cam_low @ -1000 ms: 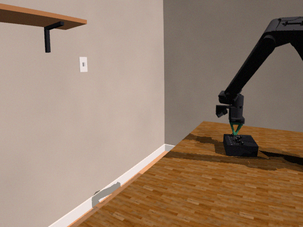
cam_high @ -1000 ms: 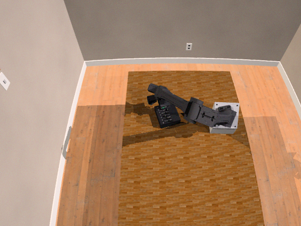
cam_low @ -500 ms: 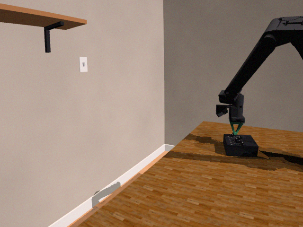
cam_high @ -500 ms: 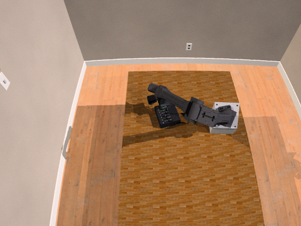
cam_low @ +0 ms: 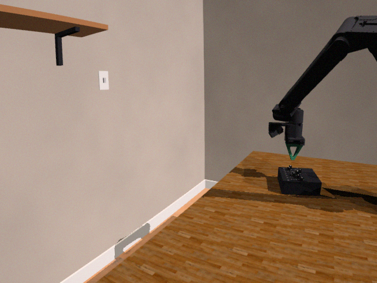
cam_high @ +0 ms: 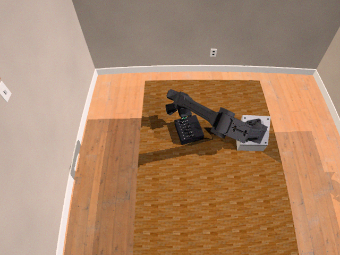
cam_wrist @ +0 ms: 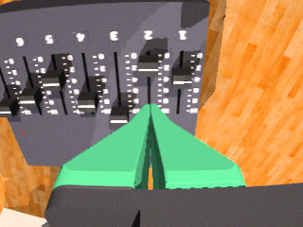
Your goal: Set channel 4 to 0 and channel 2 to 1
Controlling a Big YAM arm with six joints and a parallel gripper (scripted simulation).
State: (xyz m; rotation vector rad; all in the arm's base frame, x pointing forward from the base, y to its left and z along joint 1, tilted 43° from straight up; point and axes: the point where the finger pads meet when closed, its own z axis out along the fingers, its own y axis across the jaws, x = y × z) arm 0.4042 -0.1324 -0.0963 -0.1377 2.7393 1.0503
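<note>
My hand is 3 cm past the channel 3 cap, 2 cm to the right of it and 4 cm above it. Also, from my hand: channel 1 fader cap: 1 cm ahead, 2 cm to the right, 4 cm below; channel 2 fader cap: 1 cm ahead, 4 cm below; channel 4 fader cap: 2 cm behind, 4 cm to the left, 4 cm below.
</note>
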